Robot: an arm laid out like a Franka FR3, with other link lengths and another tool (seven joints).
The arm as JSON. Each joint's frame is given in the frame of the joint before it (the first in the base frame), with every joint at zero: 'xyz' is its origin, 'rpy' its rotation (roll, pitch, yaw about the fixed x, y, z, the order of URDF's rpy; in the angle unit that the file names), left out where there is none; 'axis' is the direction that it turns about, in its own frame. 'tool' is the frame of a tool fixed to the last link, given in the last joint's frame.
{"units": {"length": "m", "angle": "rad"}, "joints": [
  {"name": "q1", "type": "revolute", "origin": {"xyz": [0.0, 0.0, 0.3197], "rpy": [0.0, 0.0, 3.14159]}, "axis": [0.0, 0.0, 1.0]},
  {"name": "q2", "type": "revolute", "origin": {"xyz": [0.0, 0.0, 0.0], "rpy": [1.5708, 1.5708, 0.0]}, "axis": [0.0, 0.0, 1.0]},
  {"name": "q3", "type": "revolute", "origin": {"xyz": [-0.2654, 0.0, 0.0], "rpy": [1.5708, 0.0, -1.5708]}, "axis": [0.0, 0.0, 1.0]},
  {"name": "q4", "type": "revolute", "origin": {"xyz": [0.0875, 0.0, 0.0], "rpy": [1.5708, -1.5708, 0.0]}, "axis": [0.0, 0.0, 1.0]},
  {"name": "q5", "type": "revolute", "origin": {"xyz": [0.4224, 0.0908, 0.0], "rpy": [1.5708, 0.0, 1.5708]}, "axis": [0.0, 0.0, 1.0]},
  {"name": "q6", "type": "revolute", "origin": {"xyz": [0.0, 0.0, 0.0], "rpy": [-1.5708, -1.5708, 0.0]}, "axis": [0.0, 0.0, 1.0]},
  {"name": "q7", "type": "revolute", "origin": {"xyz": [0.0, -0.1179, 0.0], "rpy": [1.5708, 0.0, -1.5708]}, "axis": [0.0, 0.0, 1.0]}
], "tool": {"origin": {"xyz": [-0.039, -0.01, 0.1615], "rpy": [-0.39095, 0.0, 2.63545]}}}
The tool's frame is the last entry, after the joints.
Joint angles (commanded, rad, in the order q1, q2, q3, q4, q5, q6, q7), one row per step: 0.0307, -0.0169, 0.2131, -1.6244, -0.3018, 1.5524, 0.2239; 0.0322, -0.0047, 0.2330, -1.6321, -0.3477, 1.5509, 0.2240; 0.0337, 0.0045, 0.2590, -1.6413, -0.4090, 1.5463, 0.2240; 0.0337, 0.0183, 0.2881, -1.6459, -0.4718, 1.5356, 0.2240; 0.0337, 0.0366, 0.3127, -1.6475, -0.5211, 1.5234, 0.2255; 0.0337, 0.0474, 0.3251, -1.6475, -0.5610, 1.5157, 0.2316; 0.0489, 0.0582, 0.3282, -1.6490, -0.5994, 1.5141, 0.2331; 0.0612, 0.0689, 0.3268, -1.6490, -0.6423, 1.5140, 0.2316; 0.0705, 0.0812, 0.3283, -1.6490, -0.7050, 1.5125, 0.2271; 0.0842, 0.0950, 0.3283, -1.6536, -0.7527, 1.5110, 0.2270; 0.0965, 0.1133, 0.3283, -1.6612, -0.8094, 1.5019, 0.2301; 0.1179, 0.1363, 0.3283, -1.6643, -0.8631, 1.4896, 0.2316; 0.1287, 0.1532, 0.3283, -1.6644, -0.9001, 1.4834, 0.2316
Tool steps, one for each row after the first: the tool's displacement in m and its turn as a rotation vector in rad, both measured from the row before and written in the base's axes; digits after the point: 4 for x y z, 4 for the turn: 0.0007, 0.0050, -0.0094, -0.0473, 0.0094, 0.0230; -0.0005, 0.0059, -0.0075, -0.0629, 0.0053, 0.0298; -0.0003, 0.0064, -0.0075, -0.0645, 0.0084, 0.0298; 0.0003, 0.0059, -0.0089, -0.0508, 0.0130, 0.0226; 0.0012, 0.0010, -0.0040, -0.0395, 0.0000, 0.0080; 0.0010, 0.0051, -0.0043, -0.0369, -0.0012, 0.0211; 0.0027, 0.0006, -0.0029, -0.0402, -0.0043, 0.0180; 0.0041, -0.0019, -0.0018, -0.0588, -0.0078, 0.0227; 0.0024, 0.0020, -0.0060, -0.0467, 0.0003, 0.0207; 0.0024, -0.0004, -0.0093, -0.0590, 0.0057, 0.0147; 0.0015, 0.0055, -0.0099, -0.0564, 0.0091, 0.0231; 0.0022, 0.0020, -0.0062, -0.0372, 0.0042, 0.0148
